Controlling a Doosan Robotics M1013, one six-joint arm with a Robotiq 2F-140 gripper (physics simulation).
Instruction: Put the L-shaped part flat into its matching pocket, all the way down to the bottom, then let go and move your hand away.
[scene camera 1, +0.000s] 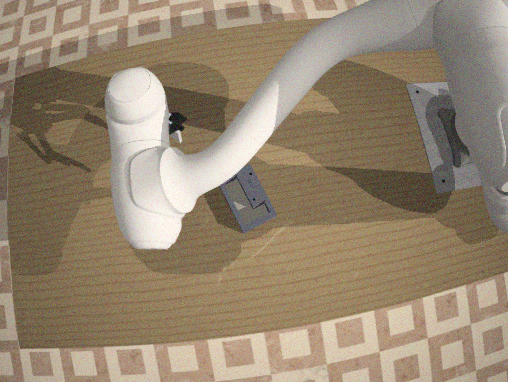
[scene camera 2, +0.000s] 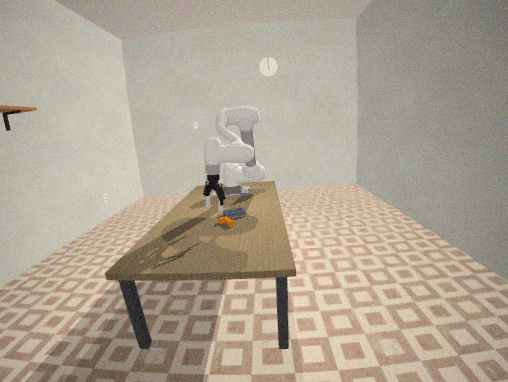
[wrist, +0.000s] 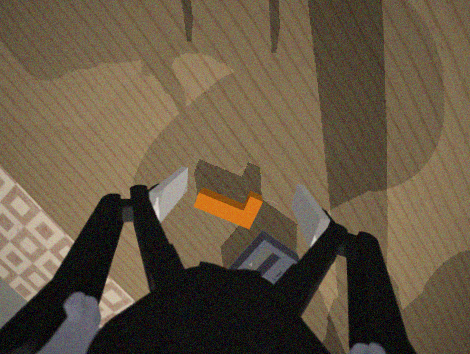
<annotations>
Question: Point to my gripper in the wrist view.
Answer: At 240, 187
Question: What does the orange L-shaped part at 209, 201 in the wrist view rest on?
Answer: The table.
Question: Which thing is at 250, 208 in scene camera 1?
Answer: A grey pocket block.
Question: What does my gripper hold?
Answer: Nothing.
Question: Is my gripper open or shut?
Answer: Open.
</annotations>
